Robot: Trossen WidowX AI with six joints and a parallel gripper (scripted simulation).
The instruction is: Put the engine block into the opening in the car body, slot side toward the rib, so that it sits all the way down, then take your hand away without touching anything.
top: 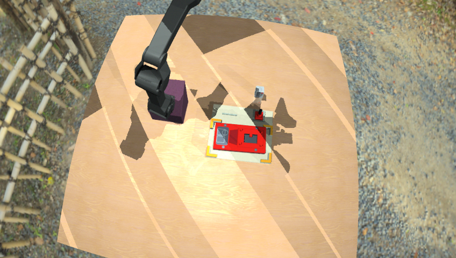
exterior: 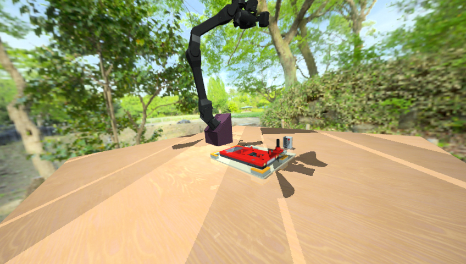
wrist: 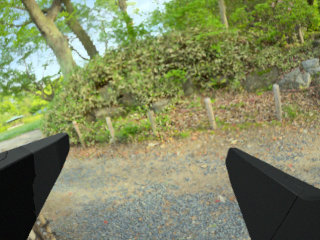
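Now: gripper tip 640 mm above the grey engine block, 210 mm short of it and 120 mm to the left of it. Round my gripper tip: black upright peg: 630 mm below, 230 mm ahead, 220 mm to the right.
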